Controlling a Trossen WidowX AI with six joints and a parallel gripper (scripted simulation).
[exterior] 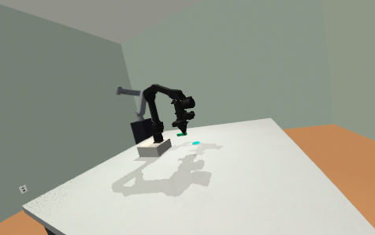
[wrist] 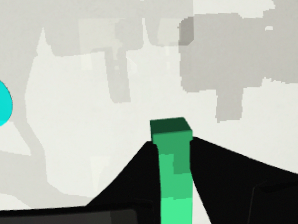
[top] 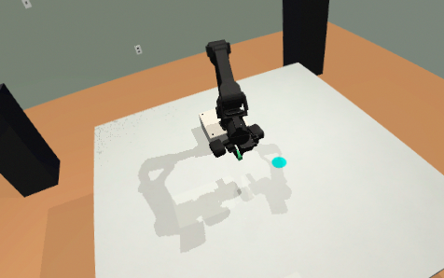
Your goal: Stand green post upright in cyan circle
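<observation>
Now: gripper tip 170 mm to the right of the cyan circle, 130 mm above it and 10 mm past it. From my gripper tip the other things lie so: green post 20 mm behind.
</observation>
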